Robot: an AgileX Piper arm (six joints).
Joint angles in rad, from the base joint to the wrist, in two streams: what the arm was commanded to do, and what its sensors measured. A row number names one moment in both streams.
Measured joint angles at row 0:
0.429 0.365 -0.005 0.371 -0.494 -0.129
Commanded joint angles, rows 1 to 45:
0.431 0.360 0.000 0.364 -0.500 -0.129
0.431 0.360 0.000 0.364 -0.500 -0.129
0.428 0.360 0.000 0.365 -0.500 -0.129
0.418 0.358 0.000 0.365 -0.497 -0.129
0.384 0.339 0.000 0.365 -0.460 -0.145
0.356 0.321 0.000 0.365 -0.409 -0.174
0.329 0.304 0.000 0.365 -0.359 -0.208
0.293 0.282 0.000 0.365 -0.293 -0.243
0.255 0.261 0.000 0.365 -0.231 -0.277
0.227 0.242 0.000 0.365 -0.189 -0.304
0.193 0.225 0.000 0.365 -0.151 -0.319
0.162 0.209 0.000 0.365 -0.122 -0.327
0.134 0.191 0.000 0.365 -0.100 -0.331
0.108 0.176 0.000 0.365 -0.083 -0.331
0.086 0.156 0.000 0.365 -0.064 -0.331
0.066 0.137 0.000 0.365 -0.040 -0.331
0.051 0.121 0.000 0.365 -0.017 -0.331
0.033 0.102 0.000 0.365 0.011 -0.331
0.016 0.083 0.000 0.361 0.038 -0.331
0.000 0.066 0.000 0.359 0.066 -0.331
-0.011 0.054 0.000 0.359 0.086 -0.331
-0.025 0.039 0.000 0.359 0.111 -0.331
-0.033 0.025 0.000 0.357 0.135 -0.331
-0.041 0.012 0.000 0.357 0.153 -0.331
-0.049 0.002 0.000 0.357 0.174 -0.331
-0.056 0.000 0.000 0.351 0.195 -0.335
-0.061 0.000 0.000 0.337 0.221 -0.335
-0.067 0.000 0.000 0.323 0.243 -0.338
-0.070 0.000 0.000 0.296 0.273 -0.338
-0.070 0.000 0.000 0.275 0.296 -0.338
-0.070 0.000 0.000 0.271 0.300 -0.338
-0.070 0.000 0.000 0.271 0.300 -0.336
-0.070 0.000 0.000 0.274 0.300 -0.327
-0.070 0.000 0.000 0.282 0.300 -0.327
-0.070 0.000 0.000 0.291 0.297 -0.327
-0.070 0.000 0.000 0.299 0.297 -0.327
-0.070 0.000 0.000 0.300 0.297 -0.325
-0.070 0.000 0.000 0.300 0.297 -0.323
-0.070 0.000 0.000 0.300 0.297 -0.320
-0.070 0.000 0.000 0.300 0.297 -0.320
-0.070 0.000 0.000 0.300 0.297 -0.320
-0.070 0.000 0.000 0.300 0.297 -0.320
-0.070 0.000 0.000 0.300 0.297 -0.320
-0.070 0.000 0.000 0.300 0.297 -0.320
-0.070 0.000 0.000 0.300 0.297 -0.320
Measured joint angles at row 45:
-0.065 0.007 -0.005 0.300 0.295 -0.323
